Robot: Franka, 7 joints.
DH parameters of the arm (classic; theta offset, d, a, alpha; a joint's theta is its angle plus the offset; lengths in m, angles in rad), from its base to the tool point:
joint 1: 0 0.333 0 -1.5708
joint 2: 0 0 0 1.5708
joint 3: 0 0.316 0.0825 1.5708
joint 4: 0 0 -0.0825 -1.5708
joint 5: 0 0.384 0 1.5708
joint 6: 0 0 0.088 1.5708
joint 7: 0 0.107 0 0
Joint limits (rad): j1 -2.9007..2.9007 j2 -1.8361..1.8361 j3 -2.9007..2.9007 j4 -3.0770..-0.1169 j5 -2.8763..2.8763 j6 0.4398..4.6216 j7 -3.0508..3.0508
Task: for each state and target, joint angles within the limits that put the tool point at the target. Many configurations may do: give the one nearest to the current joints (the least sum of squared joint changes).
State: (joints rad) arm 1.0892 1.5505 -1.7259 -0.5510 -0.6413 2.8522 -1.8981
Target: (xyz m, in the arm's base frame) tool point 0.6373 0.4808 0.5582
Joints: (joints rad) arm 1.2133 1.3697 -1.8545 -0.9825 -0.6928 2.8886 -1.8981
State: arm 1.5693 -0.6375 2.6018 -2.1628 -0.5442 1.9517 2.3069
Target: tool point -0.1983 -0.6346 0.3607
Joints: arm 1.7105 -0.4590 2.6880 -1.7019 -0.5645 2.1055 2.3069
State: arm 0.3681 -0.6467 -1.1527 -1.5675 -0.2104 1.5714 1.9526
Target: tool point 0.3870 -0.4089 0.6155
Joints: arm 0.7748 -0.4631 -1.3309 -1.6961 -0.2397 1.8213 1.9526
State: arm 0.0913 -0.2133 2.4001 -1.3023 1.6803 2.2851 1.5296
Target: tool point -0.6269 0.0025 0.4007
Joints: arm 0.3801 -0.2424 2.6752 -1.9453 1.6231 2.1853 1.5296
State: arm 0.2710 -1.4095 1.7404 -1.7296 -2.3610 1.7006 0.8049
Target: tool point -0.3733 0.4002 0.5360
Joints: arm 0.5037 -1.4020 1.4021 -2.1816 -2.2136 1.5657 0.8049
